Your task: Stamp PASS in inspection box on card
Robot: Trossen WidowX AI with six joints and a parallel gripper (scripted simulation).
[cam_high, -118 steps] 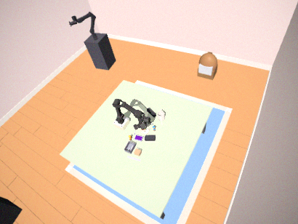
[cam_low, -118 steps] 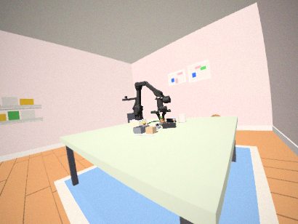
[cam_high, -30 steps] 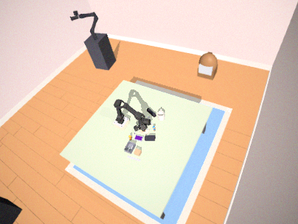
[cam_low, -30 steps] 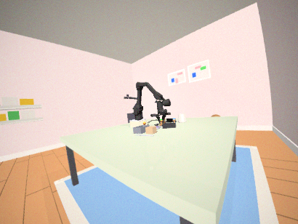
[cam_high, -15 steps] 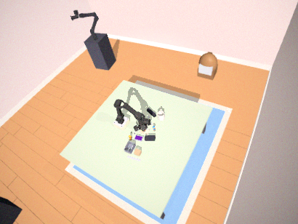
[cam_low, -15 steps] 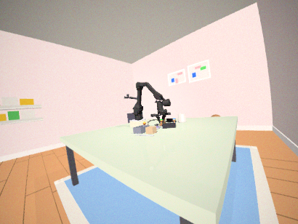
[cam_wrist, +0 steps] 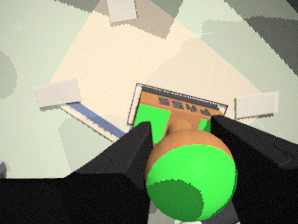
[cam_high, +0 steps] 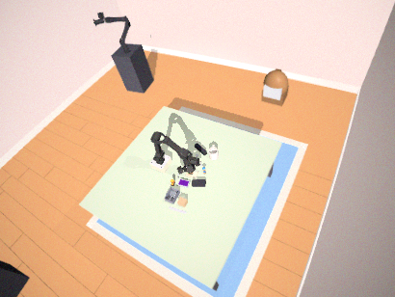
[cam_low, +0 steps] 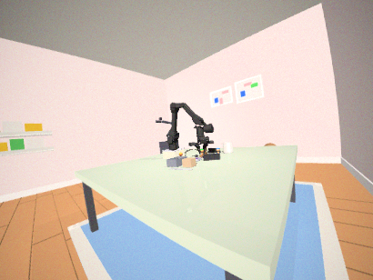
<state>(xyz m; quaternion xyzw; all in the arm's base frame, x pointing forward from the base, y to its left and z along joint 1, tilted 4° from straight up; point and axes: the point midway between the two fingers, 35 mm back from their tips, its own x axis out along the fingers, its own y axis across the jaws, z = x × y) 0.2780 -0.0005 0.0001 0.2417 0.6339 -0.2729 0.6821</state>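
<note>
The green-knobbed stamp is right at my gripper tip. From my gripper tip the other things lie so: red-knobbed stamp: 20 mm behind, 110 mm to the left; purple ink pad: 10 mm behind, 110 mm to the right, 20 mm below; pale card: 10 mm ahead, 30 mm below.
</note>
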